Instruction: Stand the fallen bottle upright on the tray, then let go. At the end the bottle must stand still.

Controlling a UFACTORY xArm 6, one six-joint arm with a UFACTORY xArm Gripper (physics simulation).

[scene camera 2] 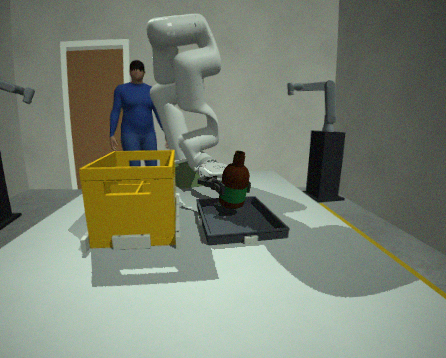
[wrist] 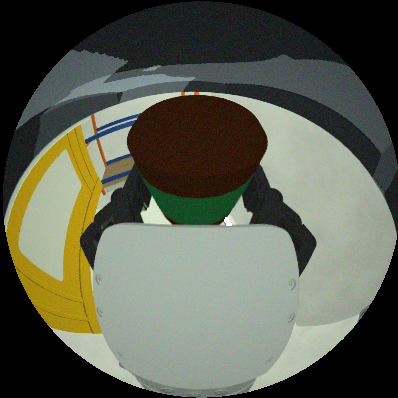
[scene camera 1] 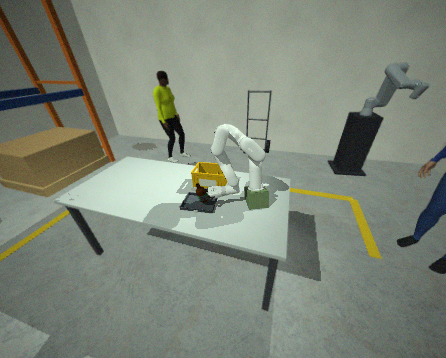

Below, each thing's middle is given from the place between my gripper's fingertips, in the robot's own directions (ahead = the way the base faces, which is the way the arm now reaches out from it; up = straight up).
Now: hand 1 cm short of the dark tray [scene camera 2: 222, 225] and 7 cm above it. Also, from my hand: brown bottle [scene camera 2: 235, 177] (1 cm behind, 2 cm above); then yellow crate [scene camera 2: 118, 199] (2 cm behind, 26 cm to the right).
